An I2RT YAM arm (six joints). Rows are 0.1 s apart.
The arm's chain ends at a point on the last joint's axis. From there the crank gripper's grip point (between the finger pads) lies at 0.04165 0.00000 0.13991 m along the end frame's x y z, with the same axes.
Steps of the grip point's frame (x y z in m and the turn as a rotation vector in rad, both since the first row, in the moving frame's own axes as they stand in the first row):
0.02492 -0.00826 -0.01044 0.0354 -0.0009 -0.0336
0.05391 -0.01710 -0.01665 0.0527 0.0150 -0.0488
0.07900 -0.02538 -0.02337 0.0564 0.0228 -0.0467
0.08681 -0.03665 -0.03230 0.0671 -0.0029 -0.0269
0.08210 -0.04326 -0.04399 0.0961 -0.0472 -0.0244
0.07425 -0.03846 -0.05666 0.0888 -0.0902 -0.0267
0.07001 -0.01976 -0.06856 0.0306 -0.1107 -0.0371
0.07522 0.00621 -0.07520 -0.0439 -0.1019 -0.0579
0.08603 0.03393 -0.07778 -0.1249 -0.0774 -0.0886
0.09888 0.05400 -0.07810 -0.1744 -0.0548 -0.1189
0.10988 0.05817 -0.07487 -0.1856 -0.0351 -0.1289
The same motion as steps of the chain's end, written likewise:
0.02515 -0.00191 -0.01037 0.0354 -0.0009 -0.0336
0.05205 -0.00767 -0.01576 0.0527 0.0150 -0.0488
0.07605 -0.01551 -0.02211 0.0564 0.0228 -0.0467
0.08736 -0.02615 -0.03207 0.0671 -0.0029 -0.0269
0.08891 -0.02881 -0.04510 0.0961 -0.0472 -0.0244
0.08718 -0.02496 -0.05924 0.0888 -0.0902 -0.0267
0.08582 -0.01416 -0.07221 0.0306 -0.1107 -0.0371
0.08955 0.00198 -0.07863 -0.0439 -0.1019 -0.0579
0.09632 0.01953 -0.07971 -0.1249 -0.0774 -0.0886
0.10540 0.03405 -0.07847 -0.1744 -0.0548 -0.1189
0.11345 0.03730 -0.07433 -0.1856 -0.0351 -0.1289

